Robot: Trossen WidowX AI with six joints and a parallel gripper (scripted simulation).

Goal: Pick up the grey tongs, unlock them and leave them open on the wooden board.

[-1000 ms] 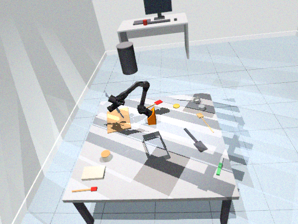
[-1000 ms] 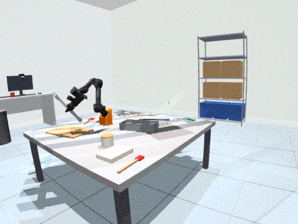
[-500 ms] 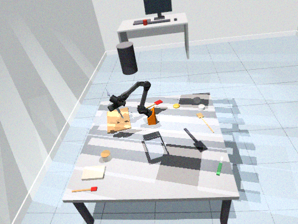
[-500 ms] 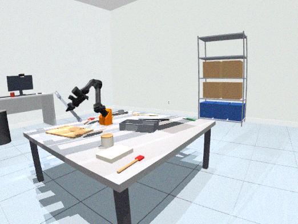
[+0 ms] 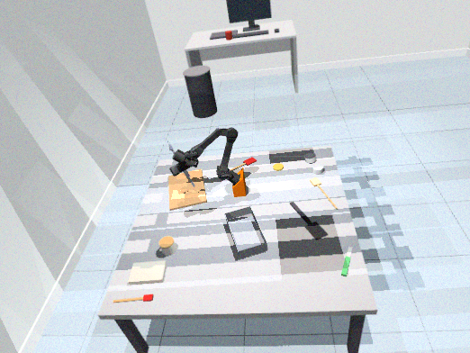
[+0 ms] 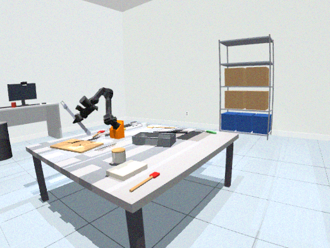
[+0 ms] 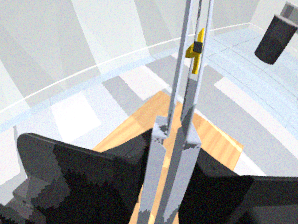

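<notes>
Right now the wooden board is 170 mm below my gripper tip and 10 mm ahead of it. From my gripper tip the other things lie so: jar (530 mm ahead, 150 mm below, 40 mm to the left); yellow lock piece (70 mm above); red spatula (350 mm to the left, 250 mm behind, 170 mm below).
</notes>
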